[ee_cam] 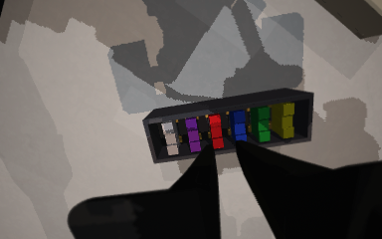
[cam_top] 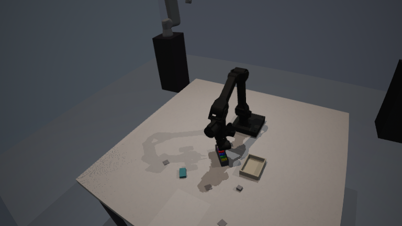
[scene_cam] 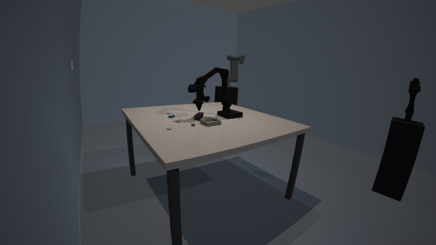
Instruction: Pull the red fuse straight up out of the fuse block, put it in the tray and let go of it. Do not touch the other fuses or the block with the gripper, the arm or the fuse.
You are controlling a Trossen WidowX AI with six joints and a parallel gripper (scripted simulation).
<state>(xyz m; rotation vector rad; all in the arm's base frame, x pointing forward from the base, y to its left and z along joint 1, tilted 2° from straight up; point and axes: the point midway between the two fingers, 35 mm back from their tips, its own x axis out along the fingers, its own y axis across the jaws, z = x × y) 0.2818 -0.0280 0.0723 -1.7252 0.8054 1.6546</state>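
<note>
Right now my gripper tip is 4 cm above the red fuse. The rest, counted from my gripper tip: blue fuse 4 cm below, 1 cm to the left, 1 cm ahead; green fuse 4 cm below, 3 cm ahead, 2 cm to the left; purple fuse 4 cm below, 2 cm behind, 1 cm to the right.
</note>
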